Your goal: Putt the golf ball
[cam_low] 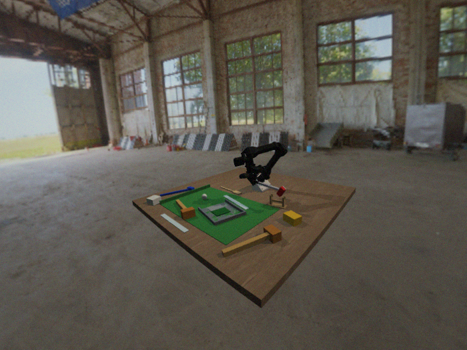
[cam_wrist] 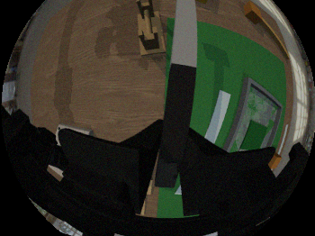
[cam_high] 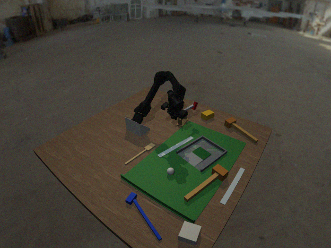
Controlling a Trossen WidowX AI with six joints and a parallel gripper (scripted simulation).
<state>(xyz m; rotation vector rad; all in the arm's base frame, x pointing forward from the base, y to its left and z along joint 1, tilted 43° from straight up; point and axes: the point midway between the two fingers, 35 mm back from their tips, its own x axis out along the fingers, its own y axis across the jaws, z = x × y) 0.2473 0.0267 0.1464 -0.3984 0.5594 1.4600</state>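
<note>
Right now my gripper tip is 6 cm past the tan paddle, 28 cm to the left of it and 12 cm above it. The rest, counted from my gripper tip: green mat (23 cm ahead, 17 cm to the right, 13 cm below); red putter (1 cm ahead, 12 cm to the left, 2 cm above); wooden stand (4 cm behind, 17 cm to the left, 9 cm below).
</note>
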